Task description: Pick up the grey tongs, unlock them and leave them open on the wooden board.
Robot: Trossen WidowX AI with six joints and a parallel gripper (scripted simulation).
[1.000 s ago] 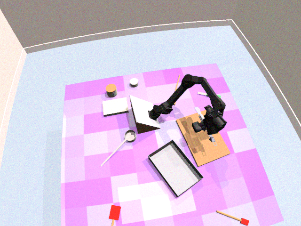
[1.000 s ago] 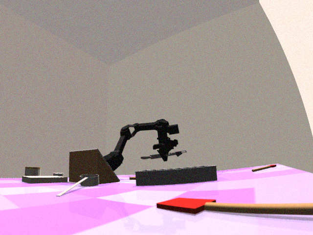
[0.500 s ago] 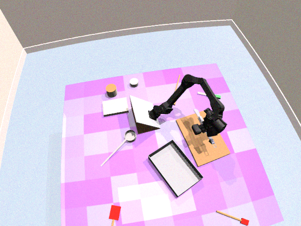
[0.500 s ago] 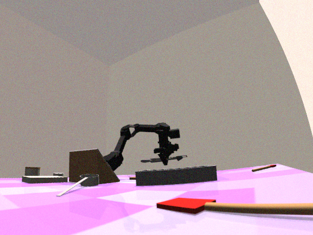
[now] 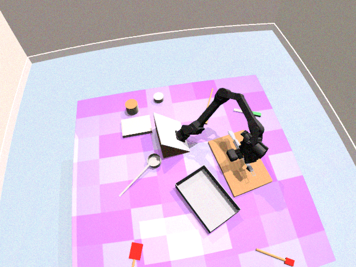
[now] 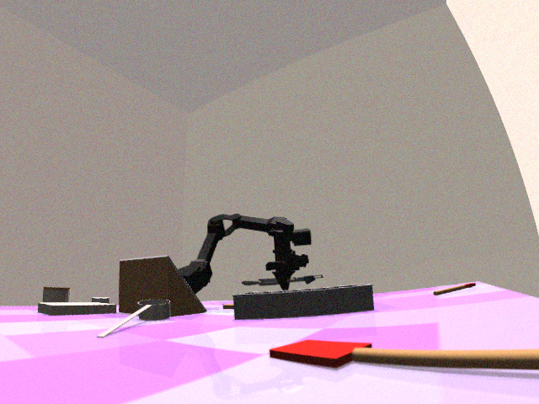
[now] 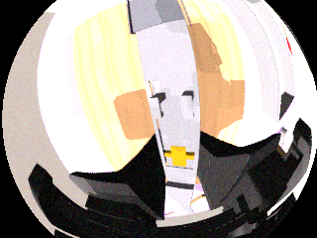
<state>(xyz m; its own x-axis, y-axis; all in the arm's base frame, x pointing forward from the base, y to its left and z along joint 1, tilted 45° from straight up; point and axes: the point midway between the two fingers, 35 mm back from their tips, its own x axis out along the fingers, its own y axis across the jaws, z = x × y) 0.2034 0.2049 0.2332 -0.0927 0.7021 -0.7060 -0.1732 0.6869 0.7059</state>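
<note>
Now: the wooden board 40 mm below my gripper tip. Round my gripper tip: white slab 340 mm behind, 560 mm to the right, 40 mm below; roasting tin 180 mm ahead, 230 mm to the right, 20 mm below.
</note>
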